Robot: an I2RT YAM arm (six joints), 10 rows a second.
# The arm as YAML. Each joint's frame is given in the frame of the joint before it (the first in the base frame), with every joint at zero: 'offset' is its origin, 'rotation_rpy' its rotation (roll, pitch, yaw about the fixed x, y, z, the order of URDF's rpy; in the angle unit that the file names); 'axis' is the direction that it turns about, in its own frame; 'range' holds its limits. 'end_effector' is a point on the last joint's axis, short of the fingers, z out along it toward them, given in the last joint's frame.
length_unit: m
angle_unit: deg
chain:
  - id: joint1
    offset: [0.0, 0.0, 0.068]
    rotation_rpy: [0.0, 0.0, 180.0]
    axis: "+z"
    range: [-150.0, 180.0]
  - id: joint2
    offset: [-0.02, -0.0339, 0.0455]
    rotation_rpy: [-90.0, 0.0, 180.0]
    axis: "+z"
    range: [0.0, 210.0]
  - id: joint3
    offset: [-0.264, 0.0, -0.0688]
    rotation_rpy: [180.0, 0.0, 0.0]
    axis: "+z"
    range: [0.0, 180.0]
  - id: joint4
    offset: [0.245, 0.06, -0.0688]
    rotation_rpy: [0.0, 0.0, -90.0]
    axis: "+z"
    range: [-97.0, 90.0]
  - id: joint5
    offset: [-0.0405, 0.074, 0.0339]
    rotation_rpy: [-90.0, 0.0, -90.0]
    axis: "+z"
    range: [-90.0, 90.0]
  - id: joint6
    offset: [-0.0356, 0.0, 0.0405]
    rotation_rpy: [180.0, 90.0, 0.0]
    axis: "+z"
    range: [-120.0, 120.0]
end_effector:
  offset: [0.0, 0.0, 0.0]
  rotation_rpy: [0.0, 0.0, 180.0]
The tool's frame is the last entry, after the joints.
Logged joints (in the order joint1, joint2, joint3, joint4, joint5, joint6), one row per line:
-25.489, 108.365, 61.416, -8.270, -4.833, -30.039
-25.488, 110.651, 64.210, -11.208, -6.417, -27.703
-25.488, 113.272, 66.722, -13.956, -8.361, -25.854
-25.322, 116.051, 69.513, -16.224, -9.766, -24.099
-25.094, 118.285, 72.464, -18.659, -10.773, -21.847
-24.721, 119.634, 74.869, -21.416, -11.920, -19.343
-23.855, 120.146, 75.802, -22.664, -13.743, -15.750
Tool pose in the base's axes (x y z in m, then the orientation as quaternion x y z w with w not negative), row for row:
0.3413, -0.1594, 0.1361, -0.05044, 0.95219, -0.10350, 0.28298
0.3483, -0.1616, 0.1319, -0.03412, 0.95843, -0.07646, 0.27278
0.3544, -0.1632, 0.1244, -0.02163, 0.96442, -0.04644, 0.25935
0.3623, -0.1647, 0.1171, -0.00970, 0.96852, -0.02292, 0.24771
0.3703, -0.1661, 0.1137, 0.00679, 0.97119, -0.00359, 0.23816
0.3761, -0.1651, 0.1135, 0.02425, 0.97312, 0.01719, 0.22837
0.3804, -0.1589, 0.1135, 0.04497, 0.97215, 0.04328, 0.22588
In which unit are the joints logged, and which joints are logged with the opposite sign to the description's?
The joints are logged in degrees. Opposite sign: none.
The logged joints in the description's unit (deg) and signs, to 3 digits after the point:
-25.489, 108.365, 61.416, -8.270, -4.833, -30.039
-25.488, 110.651, 64.210, -11.208, -6.417, -27.703
-25.488, 113.272, 66.722, -13.956, -8.361, -25.854
-25.322, 116.051, 69.513, -16.224, -9.766, -24.099
-25.094, 118.285, 72.464, -18.659, -10.773, -21.847
-24.721, 119.634, 74.869, -21.416, -11.920, -19.343
-23.855, 120.146, 75.802, -22.664, -13.743, -15.750

